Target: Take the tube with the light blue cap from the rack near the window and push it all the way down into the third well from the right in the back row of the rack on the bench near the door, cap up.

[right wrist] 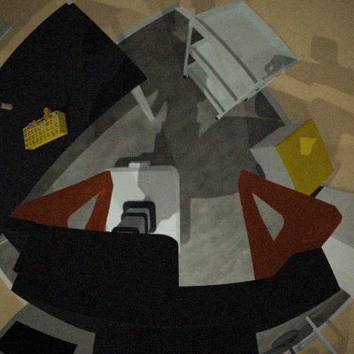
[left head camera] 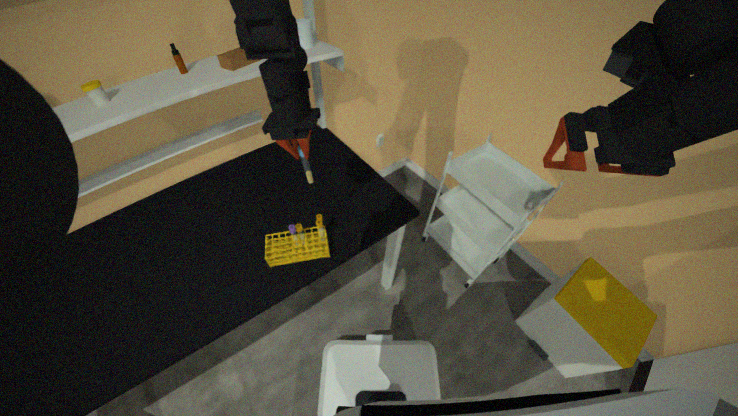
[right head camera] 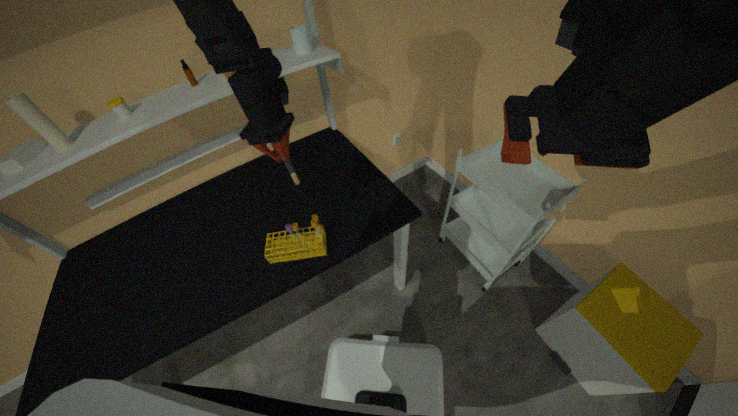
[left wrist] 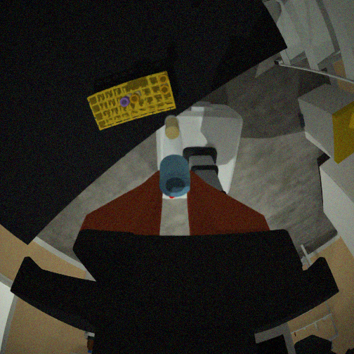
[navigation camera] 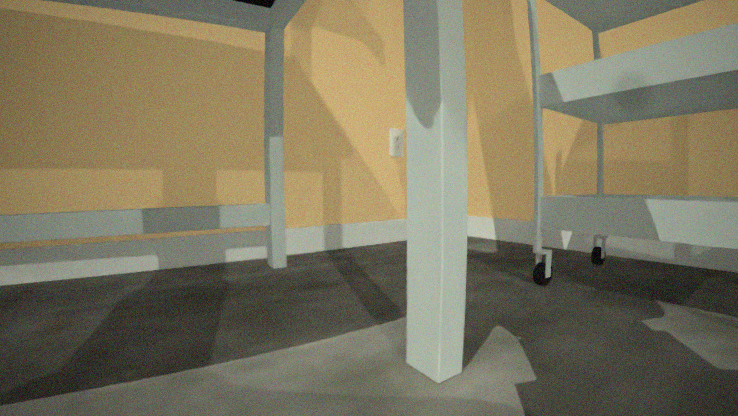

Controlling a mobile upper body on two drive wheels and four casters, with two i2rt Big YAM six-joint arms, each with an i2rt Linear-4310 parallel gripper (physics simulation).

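Places are measured from the left arm's base along level axes (x right, y ahead, z up), in millimetres.
Where they show: left gripper, between the fingertips: (left head camera: 303, 158) (right head camera: 284, 160); right gripper, between the fingertips: (left head camera: 572, 165) (right head camera: 539, 158).
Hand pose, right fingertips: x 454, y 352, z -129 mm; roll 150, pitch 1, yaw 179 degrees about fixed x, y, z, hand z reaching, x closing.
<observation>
Each offset is from my right fingertips to the centre of the thing. "*": to the spot under its first point. Level surfaces: height alone.
The tube with the light blue cap @[dx -440, dy +175, dz -172 mm] (left head camera: 306, 166) (right head camera: 291, 172) (left wrist: 174, 171) is between the fingertips of my left gripper (left head camera: 300, 150) (right head camera: 283, 157) (left wrist: 174, 177), which is shut on it at the cap. The tube hangs cap up, slightly tilted in the head views, in the air above and behind the rack. A yellow rack @[dx -524, dy +152, dz -490 mm] (left head camera: 297, 254) (right head camera: 295, 253) (left wrist: 102, 125) (right wrist: 46, 137) stands on the black bench and holds a purple-capped tube and several orange-capped tubes. My right gripper (left head camera: 592, 169) (right head camera: 552, 163) (right wrist: 175, 177) is open and empty, far to the right of the bench. A second rack does not show.
The black bench @[dz -519 mm] (left head camera: 180, 289) (right head camera: 170, 289) has a wall shelf @[dz -62 mm] (left head camera: 155, 90) (right head camera: 170, 100) behind it. A white cart @[* dx +304, dy +602, dz -618 mm] (left head camera: 488, 183) (right head camera: 511, 178), a white bin (left head camera: 351, 361) (right head camera: 356, 361) and a box with a yellow top @[dx +860, dy +12, dz -1056 mm] (left head camera: 615, 320) (right head camera: 651, 335) stand on the floor. A bench leg @[* dx -178, dy +320, dz -1079 mm] (navigation camera: 436, 206) shows close ahead.
</observation>
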